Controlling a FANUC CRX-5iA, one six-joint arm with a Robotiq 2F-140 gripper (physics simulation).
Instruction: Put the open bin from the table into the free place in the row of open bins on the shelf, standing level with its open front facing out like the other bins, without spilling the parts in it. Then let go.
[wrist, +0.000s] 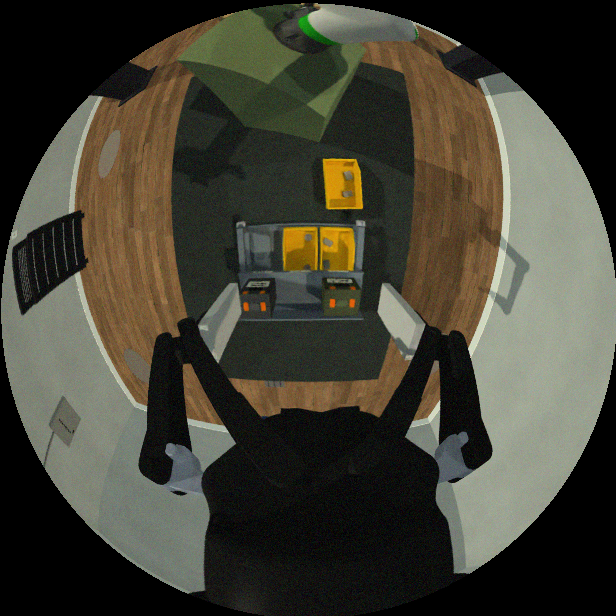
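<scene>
In the wrist view a yellow open bin (343, 183) with grey parts inside stands on the dark table top, beyond the shelf. The grey shelf (300, 270) holds two yellow bins (318, 248) in its upper row, middle and right. The left place in that row (259, 248) is free. My gripper (310, 333) is open and empty, its two pale finger pads spread wide, high above the shelf and well apart from the bin on the table.
Two dark boxes with orange marks, a black one (257, 297) and a green one (341, 295), sit on the lower shelf level. A green mat (270, 74) lies at the far end of the table. Wooden floor surrounds the table.
</scene>
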